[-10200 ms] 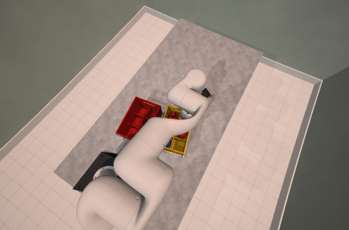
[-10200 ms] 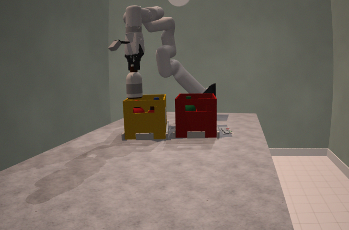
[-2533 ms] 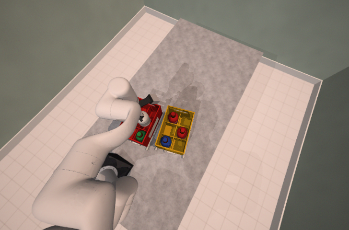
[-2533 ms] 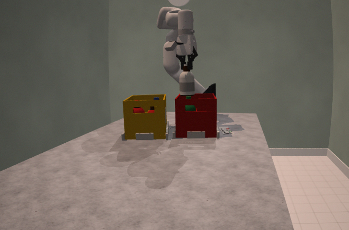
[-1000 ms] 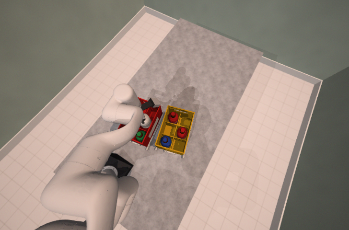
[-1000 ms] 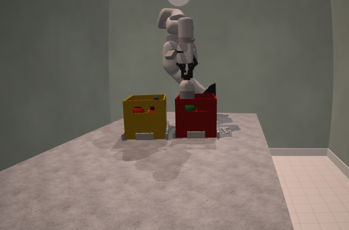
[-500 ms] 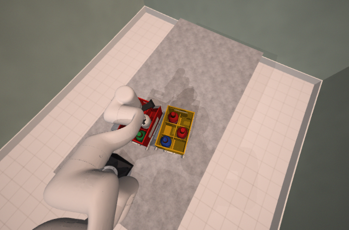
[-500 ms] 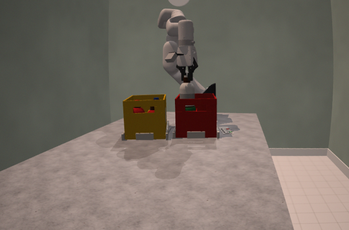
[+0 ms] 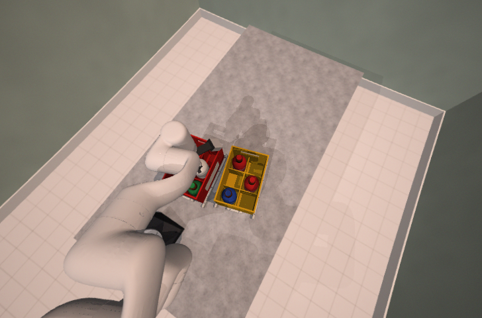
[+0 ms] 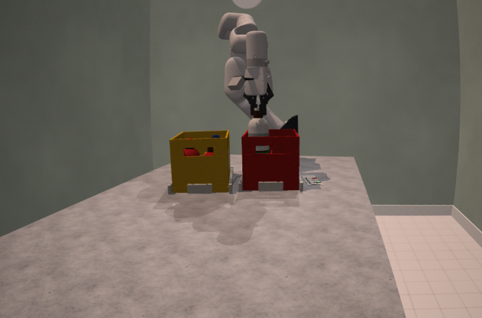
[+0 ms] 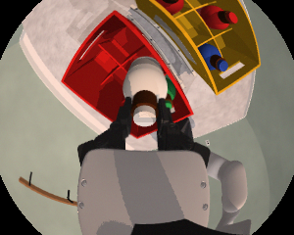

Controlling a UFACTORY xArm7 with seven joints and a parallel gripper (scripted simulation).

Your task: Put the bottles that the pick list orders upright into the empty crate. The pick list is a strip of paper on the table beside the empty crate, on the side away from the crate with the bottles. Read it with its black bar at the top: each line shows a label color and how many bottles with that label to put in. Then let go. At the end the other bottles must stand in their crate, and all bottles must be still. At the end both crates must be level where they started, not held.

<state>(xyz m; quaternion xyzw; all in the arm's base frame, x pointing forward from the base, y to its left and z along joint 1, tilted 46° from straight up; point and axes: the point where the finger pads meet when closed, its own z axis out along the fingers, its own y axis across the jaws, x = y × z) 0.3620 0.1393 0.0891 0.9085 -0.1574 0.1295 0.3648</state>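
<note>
My hand is 7 cm above the white bottle. The rest, counted from my hand: blue bottle 1 cm behind, 17 cm to the right, 17 cm below; green-labelled bottle 8 cm behind, 2 cm to the right, 17 cm below; red crate 1 cm behind, 4 cm to the left, 17 cm below.
</note>
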